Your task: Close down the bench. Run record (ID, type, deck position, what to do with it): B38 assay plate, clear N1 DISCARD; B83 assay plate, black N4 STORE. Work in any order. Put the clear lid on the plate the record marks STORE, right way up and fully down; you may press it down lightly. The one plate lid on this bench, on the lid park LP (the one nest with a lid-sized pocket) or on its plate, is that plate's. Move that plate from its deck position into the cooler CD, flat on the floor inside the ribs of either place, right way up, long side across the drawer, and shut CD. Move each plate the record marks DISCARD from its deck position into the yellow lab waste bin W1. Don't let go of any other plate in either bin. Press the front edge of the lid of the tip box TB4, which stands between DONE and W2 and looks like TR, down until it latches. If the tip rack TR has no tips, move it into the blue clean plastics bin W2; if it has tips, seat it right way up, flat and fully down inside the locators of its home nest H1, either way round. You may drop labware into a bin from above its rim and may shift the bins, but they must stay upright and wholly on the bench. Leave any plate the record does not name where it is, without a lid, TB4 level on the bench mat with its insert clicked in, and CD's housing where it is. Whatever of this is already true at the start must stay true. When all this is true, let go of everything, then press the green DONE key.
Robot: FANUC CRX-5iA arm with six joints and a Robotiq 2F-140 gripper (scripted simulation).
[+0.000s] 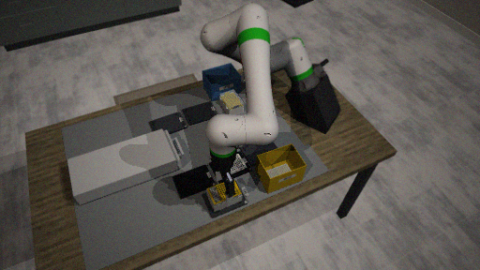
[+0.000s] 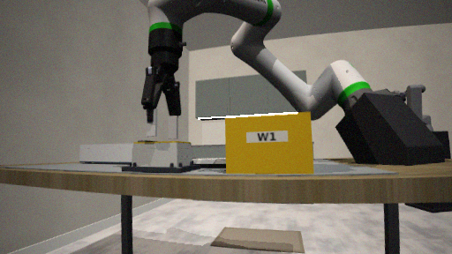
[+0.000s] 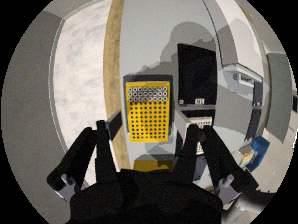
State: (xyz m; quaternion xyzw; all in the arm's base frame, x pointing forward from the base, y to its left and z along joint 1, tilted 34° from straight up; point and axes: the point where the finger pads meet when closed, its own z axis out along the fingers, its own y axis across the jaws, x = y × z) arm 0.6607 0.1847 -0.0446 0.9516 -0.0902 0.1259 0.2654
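Now: the yellow tip rack TR 1 cm behind my hand and 5 cm below it. The rest, counted from my hand: yellow bin W1 (27 cm behind, 6 cm to the left, 7 cm below); black deck nest (5 cm ahead, 16 cm to the right, 10 cm below); pale well plate (12 cm behind, 12 cm to the right, 9 cm below).
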